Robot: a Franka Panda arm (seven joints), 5 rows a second.
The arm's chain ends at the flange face. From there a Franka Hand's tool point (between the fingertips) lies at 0.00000 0.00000 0.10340 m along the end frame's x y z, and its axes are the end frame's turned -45 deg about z.
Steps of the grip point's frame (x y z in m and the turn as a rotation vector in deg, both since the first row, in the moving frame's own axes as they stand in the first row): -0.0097 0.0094 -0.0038 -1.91 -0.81 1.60; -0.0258 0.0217 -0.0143 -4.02 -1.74 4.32; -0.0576 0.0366 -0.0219 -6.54 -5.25 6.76; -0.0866 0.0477 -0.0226 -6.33 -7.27 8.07; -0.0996 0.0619 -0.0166 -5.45 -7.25 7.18
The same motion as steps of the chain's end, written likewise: -0.0016 0.0100 -0.0037 -1.92 0.78 1.60; -0.0055 0.0261 -0.0140 -4.07 1.61 4.32; -0.0156 0.0516 -0.0208 -8.34 0.91 6.76; -0.0251 0.0778 -0.0211 -9.62 -0.66 8.07; -0.0234 0.0982 -0.0153 -8.98 -1.27 7.18
